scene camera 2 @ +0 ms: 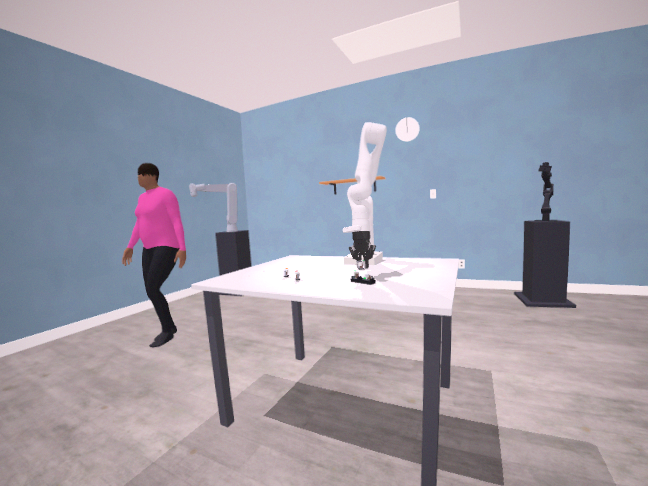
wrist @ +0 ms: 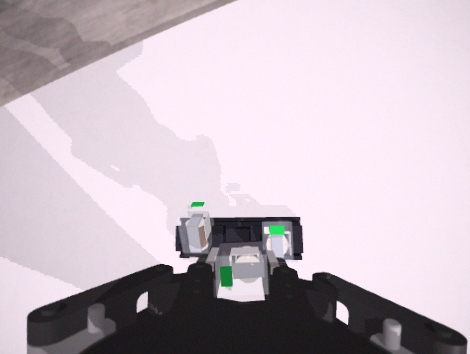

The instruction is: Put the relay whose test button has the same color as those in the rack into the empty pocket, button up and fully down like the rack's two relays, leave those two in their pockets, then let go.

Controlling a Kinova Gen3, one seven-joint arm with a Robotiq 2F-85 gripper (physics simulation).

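Places are measured from the arm's base along level axes (x ahead, y left, z up), in millimetres.
Pixels of known places: gripper, fingertip midpoint: (scene camera 2: 362, 269) (wrist: 241, 263).
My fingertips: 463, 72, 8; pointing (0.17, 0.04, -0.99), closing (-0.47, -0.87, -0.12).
Ahead of a thing's pixels: the offset from my fingertips to its middle, as dx, dy, dz. "pt": to the spot under its first point. Level surfaces: height alone.
My gripper (scene camera 2: 361, 263) (wrist: 241, 263) is shut on a clear-cased relay @(+2, -3, +19) (wrist: 248, 270) with a green test button, held above and beside the rack. The black rack (scene camera 2: 363, 281) (wrist: 298, 242) lies below the fingers. In the wrist view its middle pocket @(pt +18, +2, -48) (wrist: 237, 234) shows empty, partly covered by the held relay. The right rack relay @(+2, -28, -24) (wrist: 277, 242) has a green button and looks upright. The left rack relay @(+35, +27, -26) (wrist: 197, 234) also has a green button but looks tilted, with its side showing and its button out past the rack's far edge; how deep it sits cannot be told.
Two more small relays, one @(-35, -375, -29) (scene camera 2: 286, 272) and another @(+19, -294, -29) (scene camera 2: 297, 275), stand on the white table @(dz -51) (scene camera 2: 324, 290) left of the rack in the scene view; their button colors are too small to tell. The arm's base (scene camera 2: 376, 257) is behind. A person (scene camera 2: 157, 219) is left of the table.
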